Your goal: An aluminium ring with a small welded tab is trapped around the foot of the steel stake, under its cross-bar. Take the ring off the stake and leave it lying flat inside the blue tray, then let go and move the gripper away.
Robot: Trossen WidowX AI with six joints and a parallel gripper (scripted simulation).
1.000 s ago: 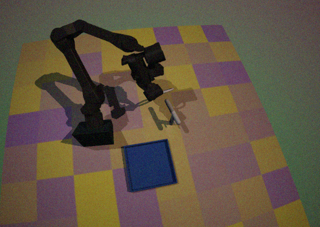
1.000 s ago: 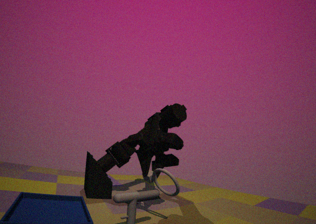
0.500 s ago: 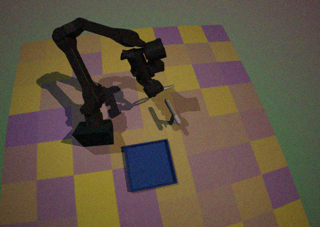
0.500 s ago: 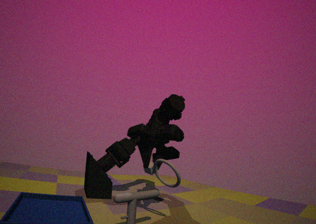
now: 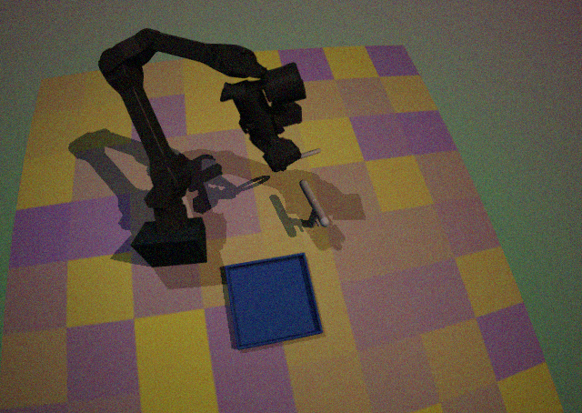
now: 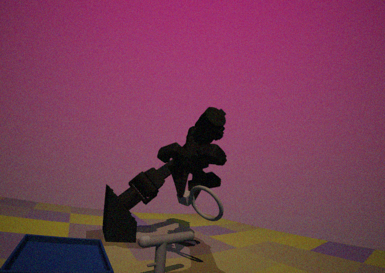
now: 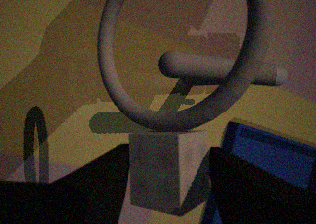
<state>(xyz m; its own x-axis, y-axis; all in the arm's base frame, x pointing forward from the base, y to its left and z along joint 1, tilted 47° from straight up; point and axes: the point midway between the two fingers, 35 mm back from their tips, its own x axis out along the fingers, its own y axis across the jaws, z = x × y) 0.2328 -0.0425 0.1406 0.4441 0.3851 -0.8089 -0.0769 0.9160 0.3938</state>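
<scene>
The blue tray lies 250 mm to the right of my gripper tip, 160 mm below it and 80 mm behind it. Also, from my gripper tip: aluminium ring: 40 mm ahead, 10 mm to the left.
</scene>
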